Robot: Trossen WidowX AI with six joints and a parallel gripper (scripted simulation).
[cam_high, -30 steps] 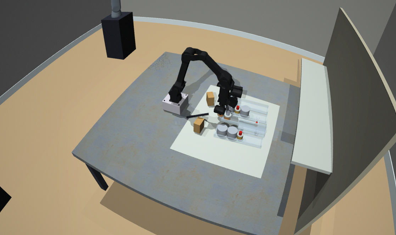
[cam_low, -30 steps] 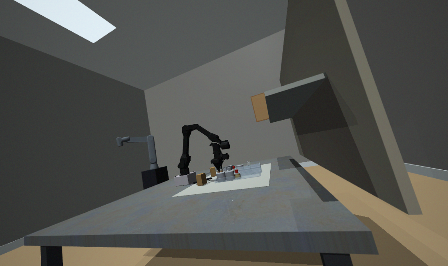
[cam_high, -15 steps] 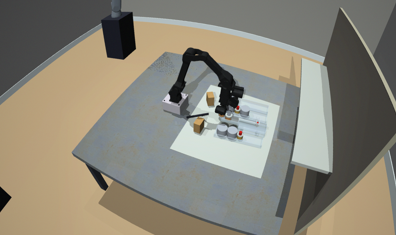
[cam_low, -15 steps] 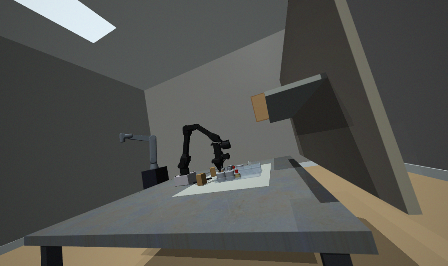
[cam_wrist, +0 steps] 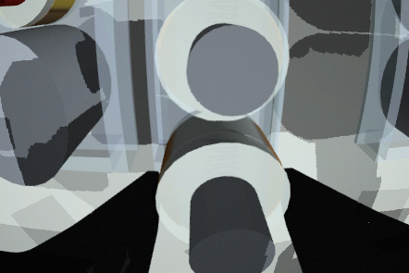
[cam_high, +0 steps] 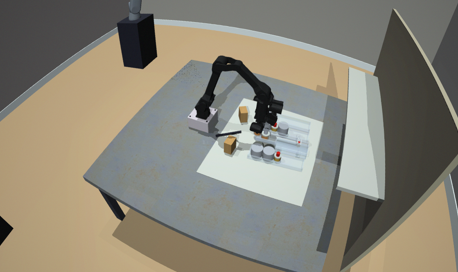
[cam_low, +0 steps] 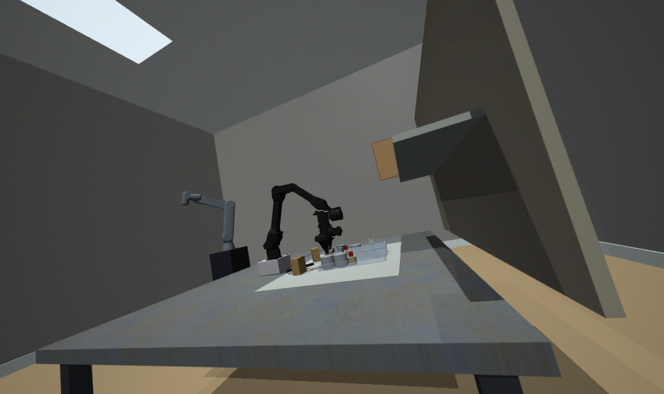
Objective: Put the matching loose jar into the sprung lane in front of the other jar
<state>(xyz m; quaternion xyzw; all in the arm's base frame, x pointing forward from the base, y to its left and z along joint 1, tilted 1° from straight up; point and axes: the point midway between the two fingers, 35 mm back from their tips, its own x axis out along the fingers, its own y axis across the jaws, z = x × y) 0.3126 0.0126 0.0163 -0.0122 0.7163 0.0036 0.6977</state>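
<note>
The lane rack lies 17 cm ahead of my gripper tip, 2 cm to the right of it and 3 cm below it. Also, from my gripper tip: black stick (15 cm behind, 4 cm to the right, 4 cm below); then red tip (23 cm ahead, 3 cm to the right, 2 cm above).
</note>
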